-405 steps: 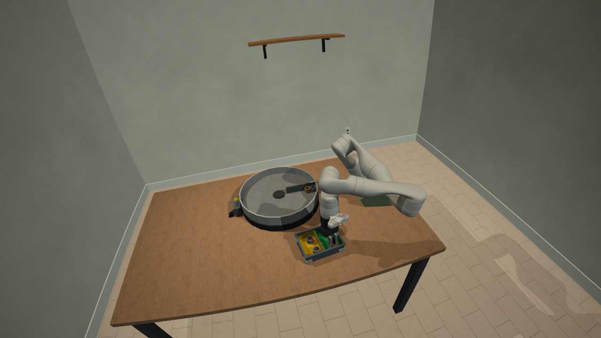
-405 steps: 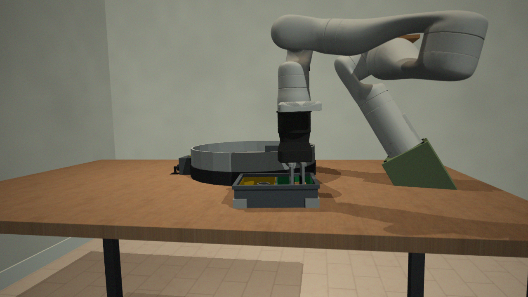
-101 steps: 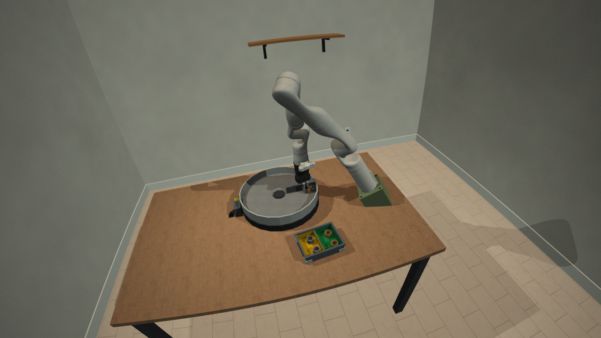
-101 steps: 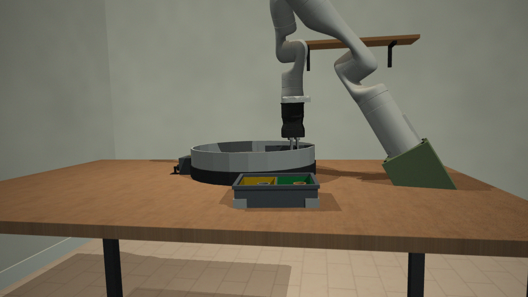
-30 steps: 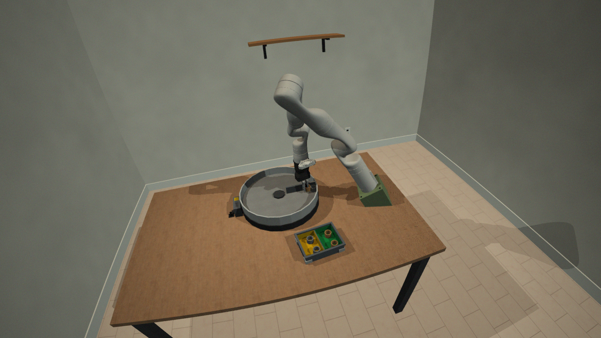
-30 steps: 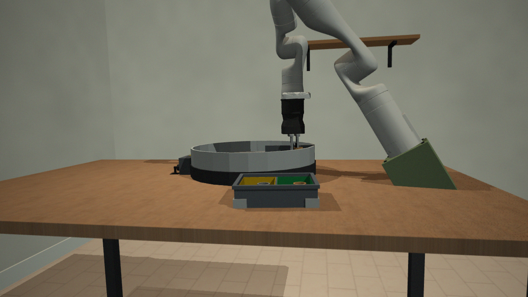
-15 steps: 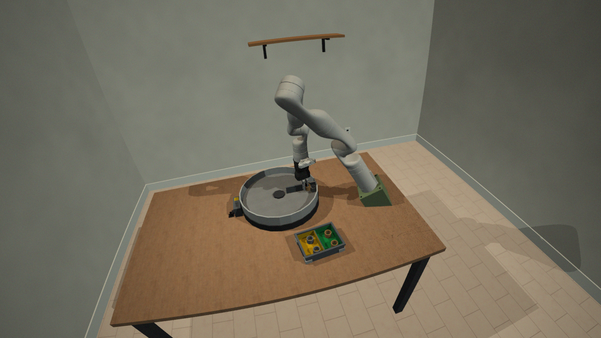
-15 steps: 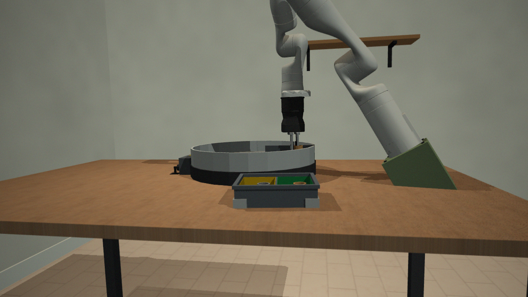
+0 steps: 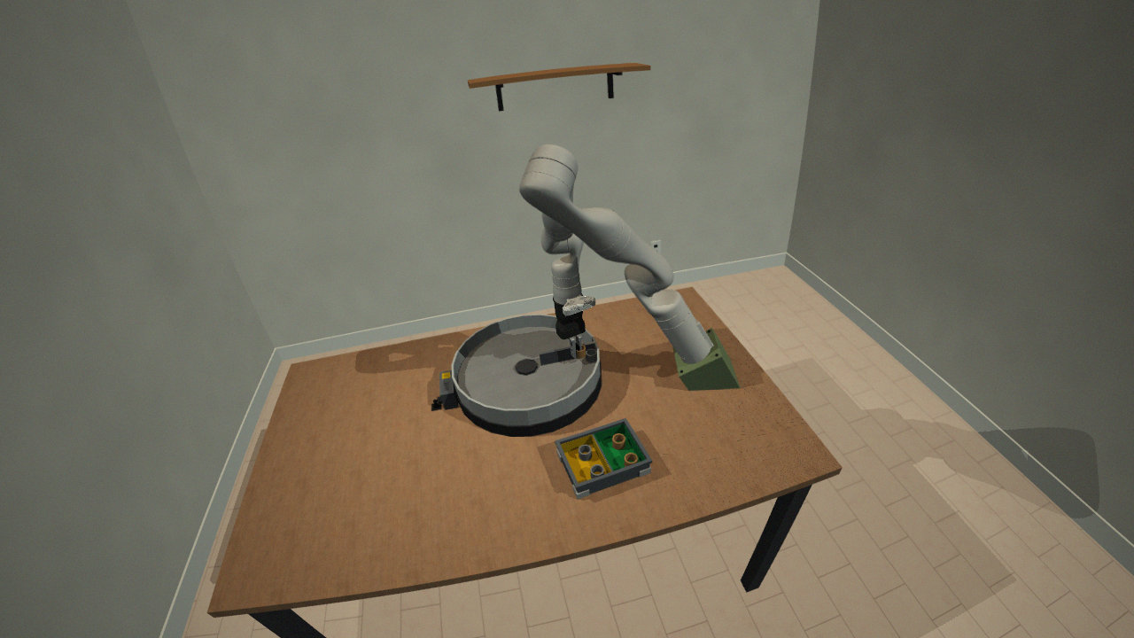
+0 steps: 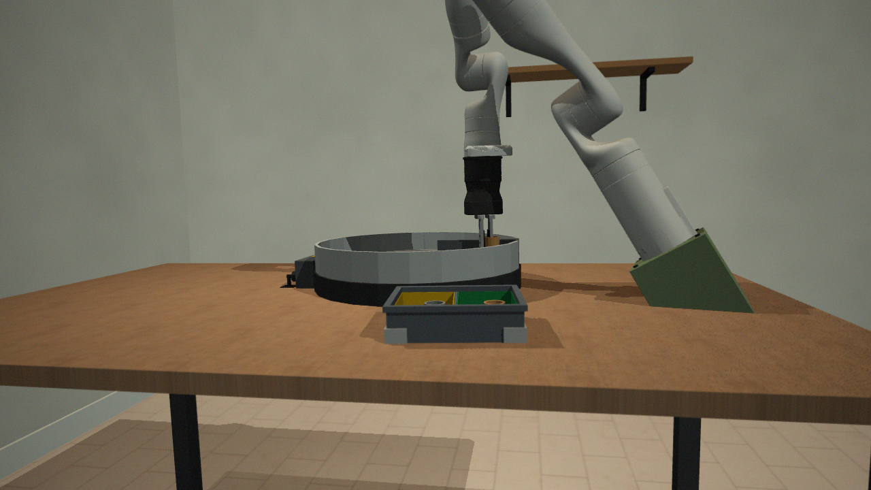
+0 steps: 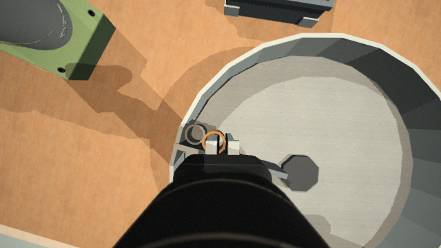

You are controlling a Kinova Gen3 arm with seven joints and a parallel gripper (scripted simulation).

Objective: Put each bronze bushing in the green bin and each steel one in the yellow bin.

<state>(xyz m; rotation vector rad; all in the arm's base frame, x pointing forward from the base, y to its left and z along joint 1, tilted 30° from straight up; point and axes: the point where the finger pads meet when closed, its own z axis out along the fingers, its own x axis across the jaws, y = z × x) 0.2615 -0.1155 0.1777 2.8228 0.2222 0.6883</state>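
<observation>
My hand is 320 mm to the right of the bin, 80 mm above it and 70 mm short of it. From my hand the other things lie so: grey turntable: 140 mm ahead, 50 mm to the right, 50 mm below.
</observation>
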